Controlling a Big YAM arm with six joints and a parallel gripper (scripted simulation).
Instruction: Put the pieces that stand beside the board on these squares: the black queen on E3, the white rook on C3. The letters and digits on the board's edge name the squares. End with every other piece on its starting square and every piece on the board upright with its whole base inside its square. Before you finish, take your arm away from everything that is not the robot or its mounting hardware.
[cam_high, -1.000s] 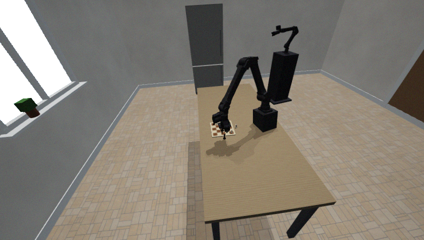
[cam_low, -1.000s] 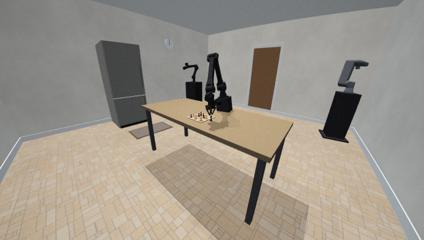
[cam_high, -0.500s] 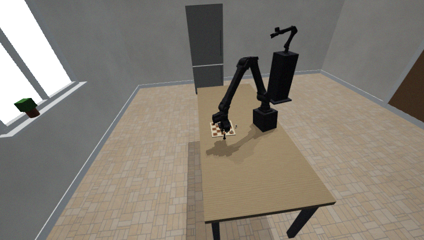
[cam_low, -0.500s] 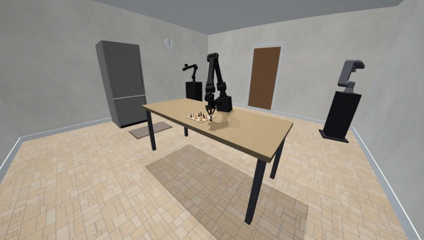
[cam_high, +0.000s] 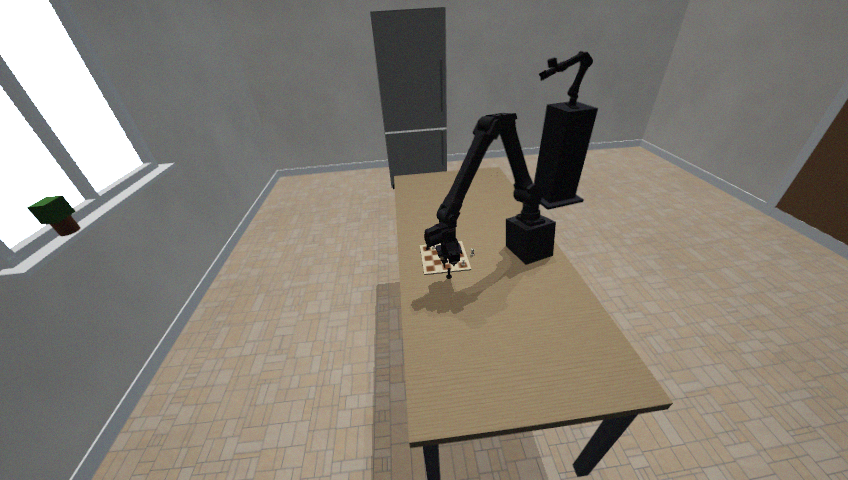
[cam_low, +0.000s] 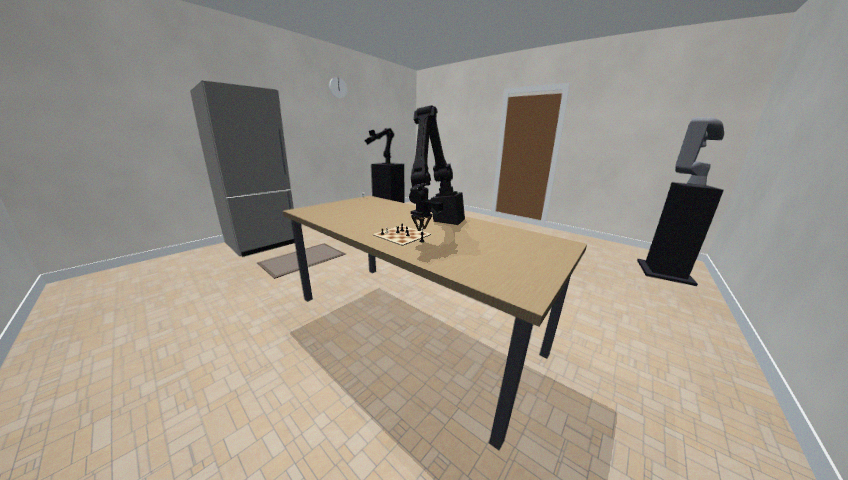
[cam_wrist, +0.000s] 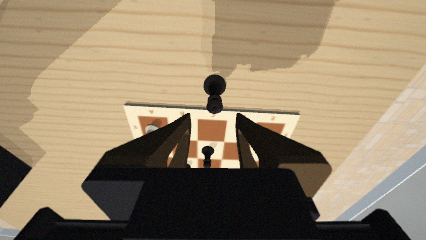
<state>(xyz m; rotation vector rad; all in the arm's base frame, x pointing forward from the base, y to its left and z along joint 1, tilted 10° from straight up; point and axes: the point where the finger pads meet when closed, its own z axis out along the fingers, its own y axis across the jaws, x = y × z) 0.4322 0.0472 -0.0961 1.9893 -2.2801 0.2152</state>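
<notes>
The black queen is 4 cm below my hand. Also, from my hand: chessboard (3 cm behind, 13 cm to the right, 6 cm below).
</notes>
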